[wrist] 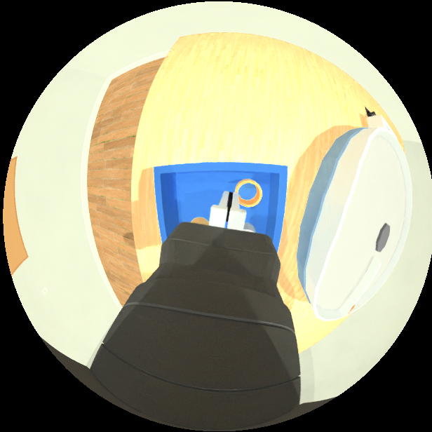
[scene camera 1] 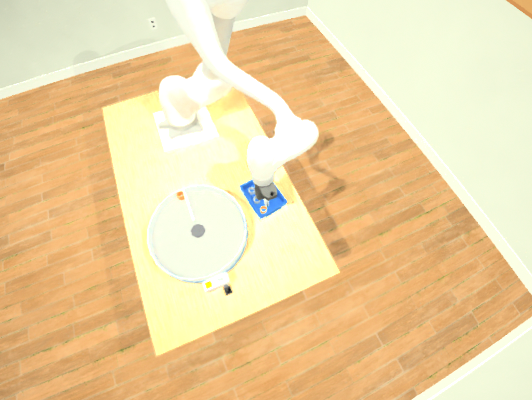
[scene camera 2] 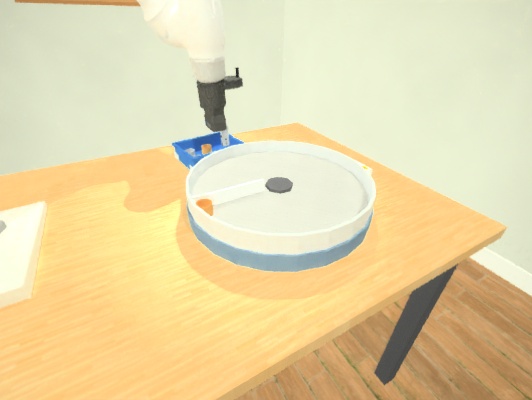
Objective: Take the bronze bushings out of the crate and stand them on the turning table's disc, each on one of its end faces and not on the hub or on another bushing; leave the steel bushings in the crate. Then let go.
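Pixels of known places: gripper, fingertip midpoint: [scene camera 1: 266, 204] [scene camera 2: 225, 145]; arm's base, origin of the base link: [scene camera 1: 183, 123].
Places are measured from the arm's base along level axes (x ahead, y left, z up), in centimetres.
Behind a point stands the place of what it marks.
Note:
My gripper [scene camera 1: 266, 202] {x 62.3, y 26.7, z 1.8 cm} [scene camera 2: 225, 144] {x 62.3, y 26.7, z 1.8 cm} [wrist: 229, 200] is shut, with nothing between its fingers, over the blue crate [scene camera 1: 275, 206] {x 63.2, y 30.9, z -1.6 cm} [scene camera 2: 182, 155] {x 48.2, y 25.8, z 1.1 cm} [wrist: 220, 166]. A bronze bushing [scene camera 1: 263, 213] {x 65.3, y 24.1, z 0.0 cm} [wrist: 248, 204] stands on end in the crate, right of the fingertips in the wrist view. Another bronze bushing [scene camera 2: 206, 149] {x 56.3, y 28.5, z 0.6 cm} [wrist: 199, 220] is partly hidden by the gripper body in the wrist view. Steel bushings [scene camera 1: 252, 190] [scene camera 2: 190, 152] [wrist: 249, 227] are in the crate too. One bronze bushing [scene camera 1: 180, 196] [scene camera 2: 205, 208] [wrist: 352, 307] stands on the disc [scene camera 1: 197, 257] {x 76.2, y -9.0, z 3.4 cm} [scene camera 2: 315, 205] {x 68.4, y -16.2, z 3.4 cm} near the rim.
The dark hub [scene camera 1: 198, 230] {x 65.1, y -5.7, z 4.2 cm} [scene camera 2: 279, 185] {x 64.6, y -6.9, z 4.2 cm} [wrist: 382, 237] is at the disc's centre. A white bar [scene camera 1: 189, 205] {x 53.3, y -6.5, z 6.3 cm} [scene camera 2: 237, 192] {x 54.2, y -7.2, z 5.2 cm} [wrist: 364, 285] runs from near the hub towards the raised rim, beside the bushing. A small white box [scene camera 1: 217, 283] {x 89.2, y -3.8, z 4.0 cm} with a yellow button is at the turning table's outer side.

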